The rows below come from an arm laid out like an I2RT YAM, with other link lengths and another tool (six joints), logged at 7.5 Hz.
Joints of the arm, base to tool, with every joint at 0 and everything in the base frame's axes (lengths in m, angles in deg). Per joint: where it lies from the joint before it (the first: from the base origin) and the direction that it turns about. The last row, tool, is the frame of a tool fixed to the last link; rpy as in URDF.
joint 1: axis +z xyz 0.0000 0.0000 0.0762
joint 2: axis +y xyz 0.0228 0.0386 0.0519
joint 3: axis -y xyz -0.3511 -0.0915 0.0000
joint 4: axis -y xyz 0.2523 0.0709 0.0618
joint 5: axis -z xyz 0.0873 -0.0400 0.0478
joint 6: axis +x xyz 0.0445 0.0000 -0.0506
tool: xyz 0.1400 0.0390 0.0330 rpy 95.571 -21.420 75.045
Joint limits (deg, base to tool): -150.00..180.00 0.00..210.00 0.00..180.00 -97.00..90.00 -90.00..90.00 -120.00..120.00
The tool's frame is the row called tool.
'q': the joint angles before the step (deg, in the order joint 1, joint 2, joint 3, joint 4, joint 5, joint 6). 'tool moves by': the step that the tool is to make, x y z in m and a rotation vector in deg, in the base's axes. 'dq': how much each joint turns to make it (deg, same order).
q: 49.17, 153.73, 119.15, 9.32, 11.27, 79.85
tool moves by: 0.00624, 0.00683, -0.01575, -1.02, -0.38, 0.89
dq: -0.21, 3.11, 3.70, -0.86, -0.58, -1.36
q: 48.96, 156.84, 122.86, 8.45, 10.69, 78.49
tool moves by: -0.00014, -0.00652, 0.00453, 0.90, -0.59, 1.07
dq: -0.66, -1.52, -3.61, 3.25, -1.63, -0.60
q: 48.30, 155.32, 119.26, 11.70, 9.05, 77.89
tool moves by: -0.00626, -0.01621, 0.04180, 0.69, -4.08, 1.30
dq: -0.81, -6.02, -8.10, 5.81, -0.97, -3.21
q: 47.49, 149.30, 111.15, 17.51, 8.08, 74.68
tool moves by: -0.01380, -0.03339, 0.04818, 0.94, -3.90, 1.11
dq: -1.46, -8.67, -11.89, 6.95, -1.72, -2.93
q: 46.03, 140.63, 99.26, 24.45, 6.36, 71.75
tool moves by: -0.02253, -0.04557, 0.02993, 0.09, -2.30, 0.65
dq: -1.79, -8.96, -13.78, 6.71, -1.91, -2.19
